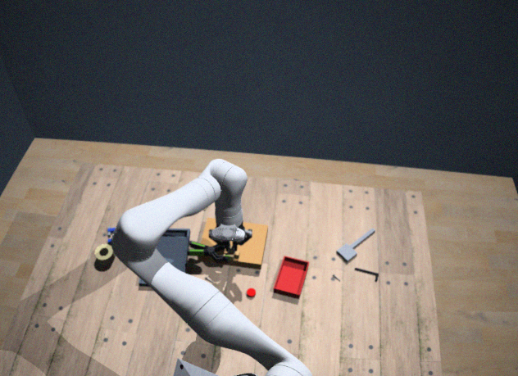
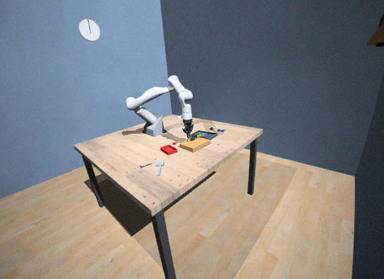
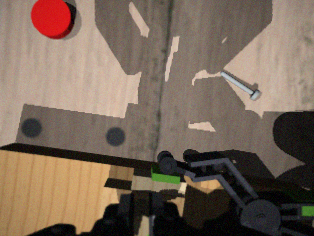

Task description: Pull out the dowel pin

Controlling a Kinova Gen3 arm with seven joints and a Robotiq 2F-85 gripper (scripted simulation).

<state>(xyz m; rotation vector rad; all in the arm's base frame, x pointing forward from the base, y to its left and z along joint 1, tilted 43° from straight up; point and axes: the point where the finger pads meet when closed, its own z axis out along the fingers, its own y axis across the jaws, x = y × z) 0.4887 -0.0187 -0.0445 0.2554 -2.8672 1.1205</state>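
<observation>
The dowel pin is 2 cm below my hand. From my hand the other things lie so: bench board: 6 cm ahead, 1 cm to the left, 6 cm below; then wooden block: 4 cm below; then red disc: 10 cm behind, 8 cm to the right, 7 cm below.
</observation>
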